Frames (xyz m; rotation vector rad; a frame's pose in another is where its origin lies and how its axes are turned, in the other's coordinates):
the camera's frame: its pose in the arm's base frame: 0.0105 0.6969 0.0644 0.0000 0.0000 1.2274
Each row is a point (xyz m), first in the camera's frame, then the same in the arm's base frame.
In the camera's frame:
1: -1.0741 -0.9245 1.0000
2: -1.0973 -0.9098 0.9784
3: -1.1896 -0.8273 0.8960
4: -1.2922 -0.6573 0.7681
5: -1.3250 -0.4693 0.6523
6: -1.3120 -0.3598 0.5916
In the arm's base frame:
1: 0.5194 -0.6258 1.0644
2: 0.4977 -0.6427 1.0428
3: 0.3890 -0.7018 0.9604
4: 0.1944 -0.7412 0.8325
5: 0.0063 -0.7087 0.7167
6: -0.0924 -0.6596 0.6560

